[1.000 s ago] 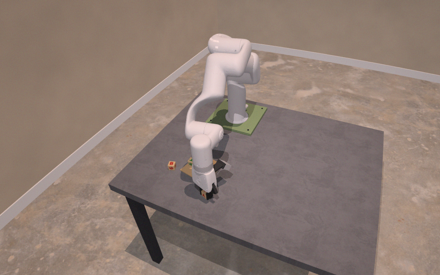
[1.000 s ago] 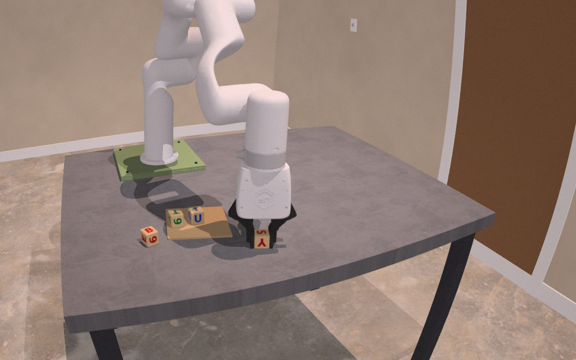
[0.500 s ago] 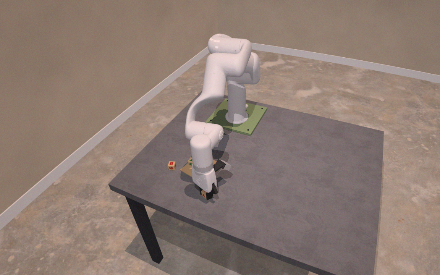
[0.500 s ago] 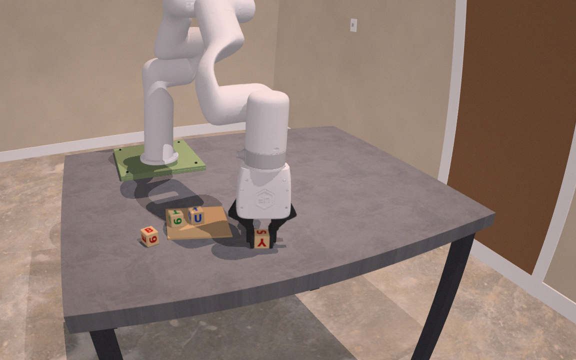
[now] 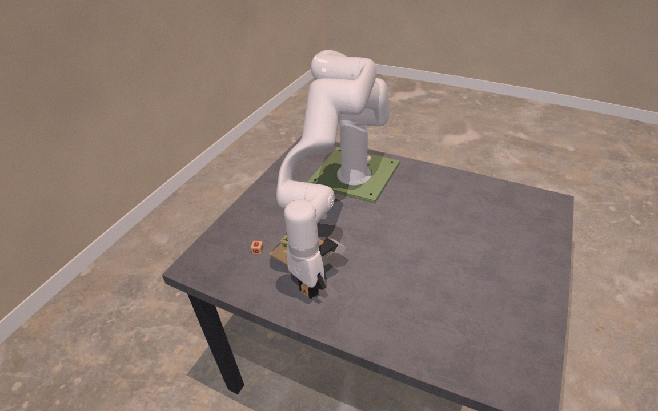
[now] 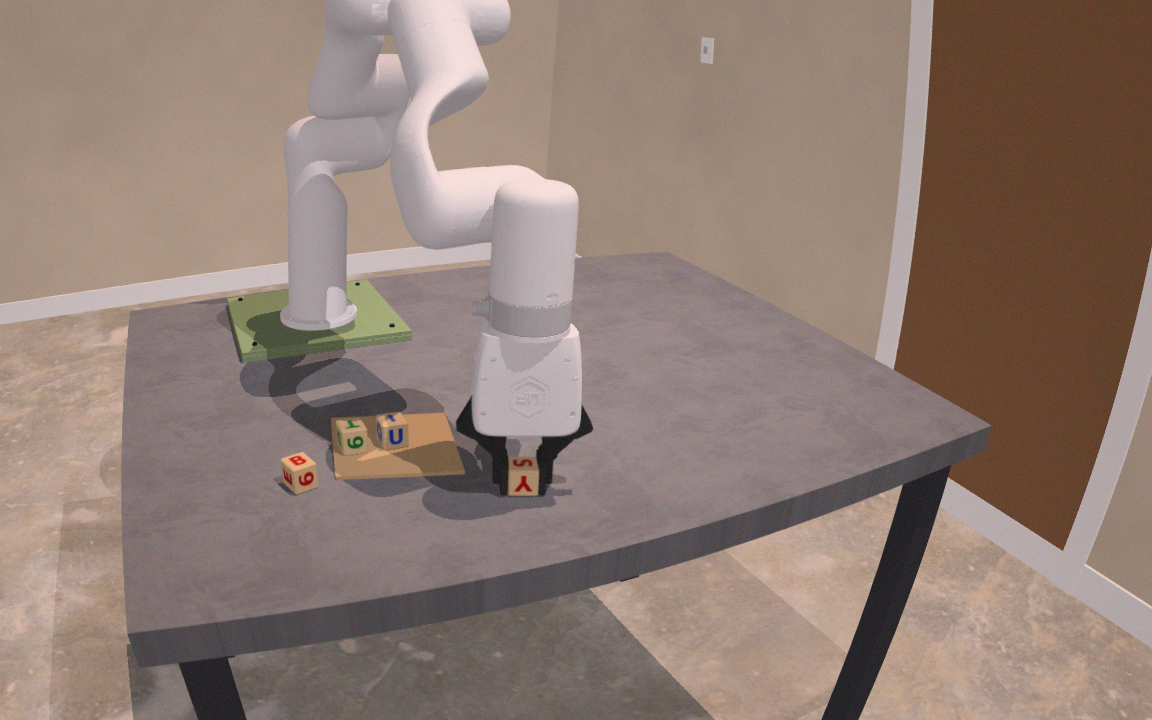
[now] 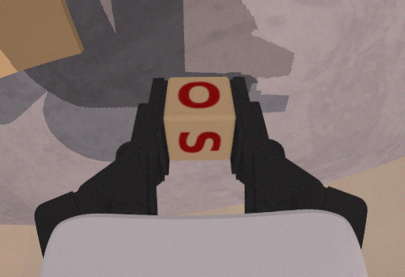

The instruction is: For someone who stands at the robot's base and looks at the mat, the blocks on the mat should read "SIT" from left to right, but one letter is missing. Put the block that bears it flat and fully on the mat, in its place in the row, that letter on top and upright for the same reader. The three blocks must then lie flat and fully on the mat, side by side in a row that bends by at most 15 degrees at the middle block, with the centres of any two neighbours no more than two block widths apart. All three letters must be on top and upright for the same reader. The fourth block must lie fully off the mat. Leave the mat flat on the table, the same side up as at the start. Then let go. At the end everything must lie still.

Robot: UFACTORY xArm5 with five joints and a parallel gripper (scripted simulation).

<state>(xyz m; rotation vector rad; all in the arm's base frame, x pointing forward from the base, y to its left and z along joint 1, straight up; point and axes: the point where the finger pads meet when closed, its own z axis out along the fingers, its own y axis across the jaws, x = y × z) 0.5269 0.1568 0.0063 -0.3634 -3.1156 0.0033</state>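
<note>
My gripper is now 12 cm past the tan mat, 11 cm to the left of it and 2 cm above it. From my hand the other things lie so: wooden block 1 cm below; red B block 5 cm behind, 23 cm to the right, 1 cm below.
</note>
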